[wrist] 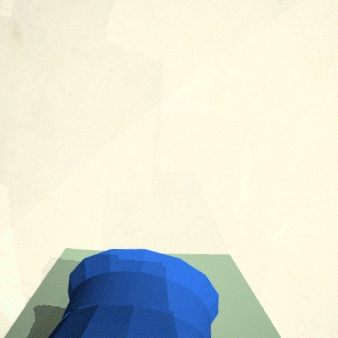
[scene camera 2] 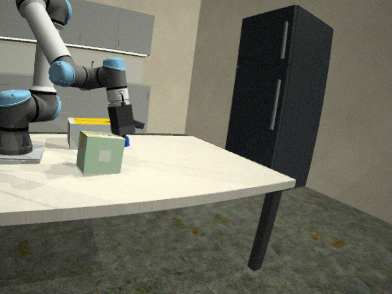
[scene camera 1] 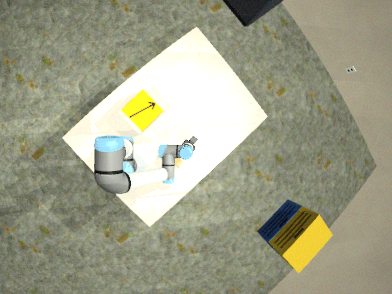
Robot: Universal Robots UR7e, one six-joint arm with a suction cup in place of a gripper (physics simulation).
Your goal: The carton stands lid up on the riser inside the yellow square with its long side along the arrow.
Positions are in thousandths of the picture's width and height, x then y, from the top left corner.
Scene:
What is the suction cup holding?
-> Nothing.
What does the riser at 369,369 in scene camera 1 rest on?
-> The table.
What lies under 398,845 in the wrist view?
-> The suction cup.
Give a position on a carton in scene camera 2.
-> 251,522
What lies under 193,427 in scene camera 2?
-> A riser.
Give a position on a carton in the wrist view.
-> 703,898

